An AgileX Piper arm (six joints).
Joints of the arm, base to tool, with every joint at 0 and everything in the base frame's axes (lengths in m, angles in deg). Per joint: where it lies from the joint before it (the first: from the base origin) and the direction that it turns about. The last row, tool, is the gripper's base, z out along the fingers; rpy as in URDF.
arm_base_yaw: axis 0 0 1 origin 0 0 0.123
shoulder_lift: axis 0 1 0 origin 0 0 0
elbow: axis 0 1 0 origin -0.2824 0 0.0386
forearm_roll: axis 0.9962 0 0.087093 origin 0.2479 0 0.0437
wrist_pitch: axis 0 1 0 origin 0 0 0
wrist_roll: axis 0.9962 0 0.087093 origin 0.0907 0 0.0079
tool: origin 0 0 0 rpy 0 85.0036 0
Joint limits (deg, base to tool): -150..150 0..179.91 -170..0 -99.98..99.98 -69.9..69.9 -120..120
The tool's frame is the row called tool.
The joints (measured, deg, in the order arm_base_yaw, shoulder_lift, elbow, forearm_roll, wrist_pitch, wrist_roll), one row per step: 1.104 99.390 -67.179 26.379 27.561 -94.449; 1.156 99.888 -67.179 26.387 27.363 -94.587; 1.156 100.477 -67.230 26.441 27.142 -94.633; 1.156 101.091 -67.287 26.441 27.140 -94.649; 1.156 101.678 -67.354 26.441 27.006 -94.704; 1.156 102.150 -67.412 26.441 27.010 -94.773; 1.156 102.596 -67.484 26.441 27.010 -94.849; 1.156 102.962 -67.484 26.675 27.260 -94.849; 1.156 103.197 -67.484 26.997 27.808 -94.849; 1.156 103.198 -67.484 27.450 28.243 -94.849; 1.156 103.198 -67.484 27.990 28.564 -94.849; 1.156 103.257 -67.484 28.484 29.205 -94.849; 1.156 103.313 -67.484 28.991 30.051 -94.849
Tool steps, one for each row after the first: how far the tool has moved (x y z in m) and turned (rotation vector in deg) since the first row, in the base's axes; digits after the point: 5 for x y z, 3 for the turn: 0.00114 0.00024 -0.00308 -0.122 0.290 0.077; 0.00262 0.00017 -0.00648 -0.154 0.620 0.001; 0.00385 0.00019 -0.01021 -0.175 1.172 0.014; 0.00519 0.00013 -0.01363 -0.243 1.559 0.005; 0.00612 0.00016 -0.01646 -0.291 1.962 0.061; 0.00703 0.00017 -0.01905 -0.342 2.320 0.122; 0.00730 0.00049 -0.02159 -0.095 2.914 0.107; 0.00699 0.00104 -0.02344 0.293 3.646 0.167; 0.00650 0.00161 -0.02361 0.779 4.042 0.121; 0.00618 0.00218 -0.02367 1.319 4.336 -0.010; 0.00552 0.00292 -0.02433 1.885 4.971 0.012; 0.00458 0.00381 -0.02507 2.509 5.783 0.116
